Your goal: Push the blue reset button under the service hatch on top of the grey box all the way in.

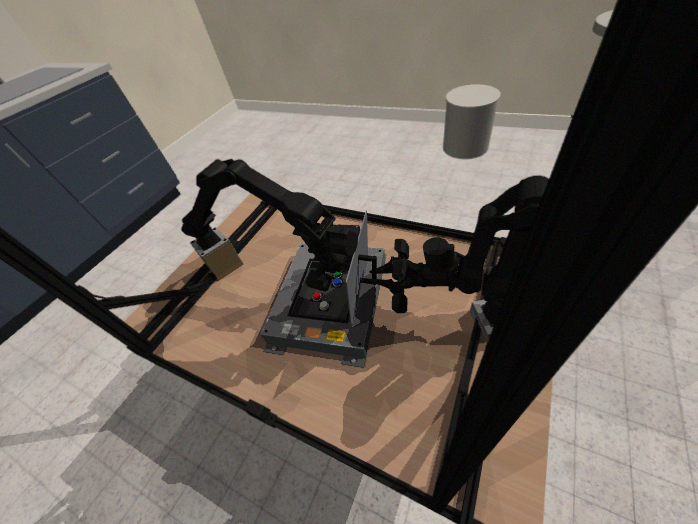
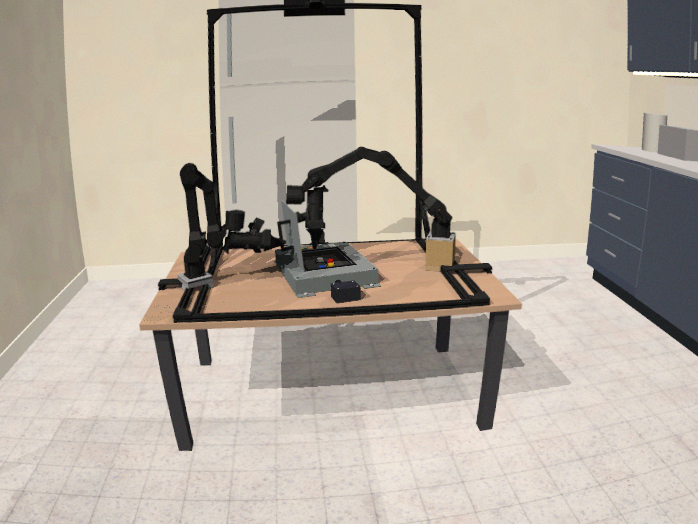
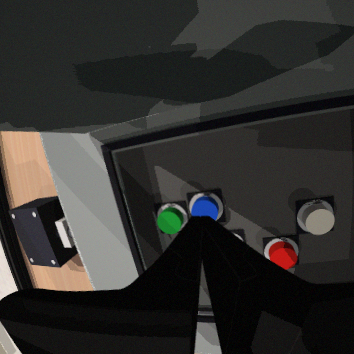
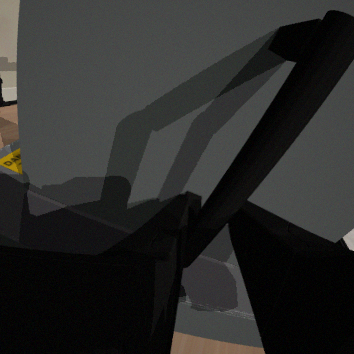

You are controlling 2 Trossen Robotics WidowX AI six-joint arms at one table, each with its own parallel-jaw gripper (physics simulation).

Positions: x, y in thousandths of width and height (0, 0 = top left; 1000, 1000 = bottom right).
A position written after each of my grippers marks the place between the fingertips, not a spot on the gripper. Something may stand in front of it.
my left gripper: image 1 486, 516; image 2 451, 476; image 3 564, 631; not seen in image 4 (hidden by a service hatch)
my right gripper: image 1 529, 528; image 2 409, 463; image 4 583, 575; not seen in image 3 (out of frame)
